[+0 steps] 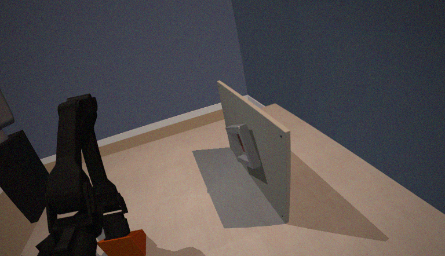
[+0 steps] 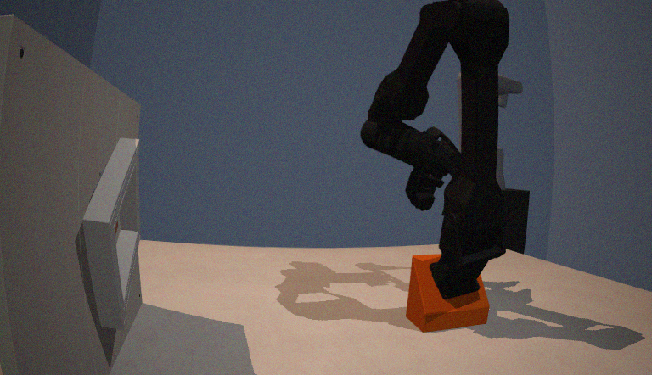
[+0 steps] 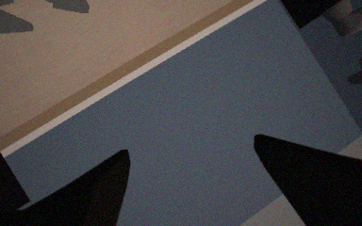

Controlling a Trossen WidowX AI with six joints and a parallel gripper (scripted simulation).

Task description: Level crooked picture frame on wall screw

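Now: the picture frame 590 mm ahead of my gripper tip, 270 mm to the left of it and 50 mm below it. Round my gripper tip: grey wall panel 600 mm ahead, 270 mm to the left, 50 mm below.
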